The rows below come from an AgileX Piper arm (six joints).
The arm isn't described. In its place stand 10 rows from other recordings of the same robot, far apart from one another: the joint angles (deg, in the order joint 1, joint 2, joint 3, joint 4, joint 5, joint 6), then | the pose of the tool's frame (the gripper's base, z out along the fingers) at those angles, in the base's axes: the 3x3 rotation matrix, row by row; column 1 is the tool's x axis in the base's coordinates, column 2 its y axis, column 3 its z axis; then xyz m.
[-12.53 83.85 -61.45 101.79 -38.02 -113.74] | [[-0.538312, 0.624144, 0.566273], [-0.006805, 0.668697, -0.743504], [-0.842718, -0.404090, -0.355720]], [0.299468, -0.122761, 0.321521]
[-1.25 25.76 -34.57 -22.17 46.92 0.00] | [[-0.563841, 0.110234, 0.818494], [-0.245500, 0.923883, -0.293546], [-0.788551, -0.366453, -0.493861]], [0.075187, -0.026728, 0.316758]
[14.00 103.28 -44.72 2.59 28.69 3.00] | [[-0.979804, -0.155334, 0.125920], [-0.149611, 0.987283, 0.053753], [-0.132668, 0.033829, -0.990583]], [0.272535, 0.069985, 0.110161]
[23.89 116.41 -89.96 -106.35 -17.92 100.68] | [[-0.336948, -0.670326, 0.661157], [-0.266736, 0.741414, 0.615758], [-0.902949, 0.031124, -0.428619]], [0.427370, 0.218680, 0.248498]
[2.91 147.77 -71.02 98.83 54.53 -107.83] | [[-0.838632, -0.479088, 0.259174], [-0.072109, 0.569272, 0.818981], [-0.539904, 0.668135, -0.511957]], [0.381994, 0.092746, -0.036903]
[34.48 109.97 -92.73 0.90 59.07 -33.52] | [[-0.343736, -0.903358, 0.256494], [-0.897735, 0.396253, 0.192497], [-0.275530, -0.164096, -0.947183]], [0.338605, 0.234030, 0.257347]
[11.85 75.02 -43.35 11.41 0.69 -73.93] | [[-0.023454, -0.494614, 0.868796], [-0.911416, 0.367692, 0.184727], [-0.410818, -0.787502, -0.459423]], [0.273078, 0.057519, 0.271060]
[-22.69 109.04 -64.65 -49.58 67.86 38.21] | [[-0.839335, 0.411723, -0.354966], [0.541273, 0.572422, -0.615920], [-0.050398, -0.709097, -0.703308]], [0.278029, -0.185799, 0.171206]
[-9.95 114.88 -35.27 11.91 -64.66 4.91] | [[-0.114457, 0.376232, 0.919429], [0.194452, 0.916093, -0.350660], [-0.974211, 0.138649, -0.178013]], [0.321606, -0.073651, 0.110817]
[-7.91 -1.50 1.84 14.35 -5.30 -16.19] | [[0.163061, 0.165421, 0.972650], [-0.056100, 0.985804, -0.158253], [-0.985020, -0.028761, 0.170026]], [0.053667, -0.009560, 0.211951]
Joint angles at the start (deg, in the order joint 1, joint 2, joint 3, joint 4, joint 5, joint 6):
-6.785 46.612 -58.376 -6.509 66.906 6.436
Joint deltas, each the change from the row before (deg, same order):
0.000 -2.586 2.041 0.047 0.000 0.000
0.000 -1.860 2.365 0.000 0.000 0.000
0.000 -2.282 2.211 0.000 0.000 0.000
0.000 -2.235 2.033 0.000 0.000 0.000
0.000 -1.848 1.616 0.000 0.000 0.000
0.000 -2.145 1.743 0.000 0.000 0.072
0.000 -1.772 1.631 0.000 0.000 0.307
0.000 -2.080 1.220 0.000 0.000 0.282
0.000 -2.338 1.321 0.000 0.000 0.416
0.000 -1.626 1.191 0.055 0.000 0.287
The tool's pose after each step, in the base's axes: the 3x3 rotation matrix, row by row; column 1 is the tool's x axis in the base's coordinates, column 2 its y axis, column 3 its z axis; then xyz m. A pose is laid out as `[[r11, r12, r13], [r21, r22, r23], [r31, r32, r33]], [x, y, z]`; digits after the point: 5 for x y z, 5 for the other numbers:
[[-0.74047, 0.23512, 0.62962], [0.15609, 0.97136, -0.17917], [-0.65371, -0.03439, -0.75597]], [0.11354, -0.02300, 0.37382]
[[-0.74617, 0.23482, 0.62297], [0.15677, 0.97139, -0.17838], [-0.64704, -0.03544, -0.76163]], [0.10664, -0.02217, 0.36541]
[[-0.74537, 0.23486, 0.62391], [0.15667, 0.97139, -0.17849], [-0.64798, -0.03529, -0.76084]], [0.09812, -0.02116, 0.35829]
[[-0.74310, 0.23498, 0.62657], [0.15640, 0.97137, -0.17880], [-0.65065, -0.03487, -0.75858]], [0.09002, -0.02020, 0.35168]
[[-0.74047, 0.23512, 0.62962], [0.15609, 0.97136, -0.17917], [-0.65371, -0.03439, -0.75597]], [0.08352, -0.01942, 0.34630]
[[-0.73561, 0.23628, 0.63487], [0.15677, 0.97113, -0.17979], [-0.65902, -0.03273, -0.75141]], [0.07616, -0.01855, 0.34048]
[[-0.73272, 0.24029, 0.63670], [0.16178, 0.97027, -0.18001], [-0.66103, -0.02889, -0.74981]], [0.07040, -0.01786, 0.33450]
[[-0.72159, 0.24426, 0.64780], [0.16537, 0.96942, -0.18133], [-0.67228, -0.02372, -0.73991]], [0.06351, -0.01704, 0.33079]
[[-0.70783, 0.24981, 0.66074], [0.17098, 0.96816, -0.18287], [-0.68538, -0.01647, -0.72800]], [0.05601, -0.01615, 0.32659]
[[-0.70136, 0.25312, 0.66635], [0.17559, 0.96737, -0.18265], [-0.69084, -0.01110, -0.72293]], [0.05118, -0.01550, 0.32211]

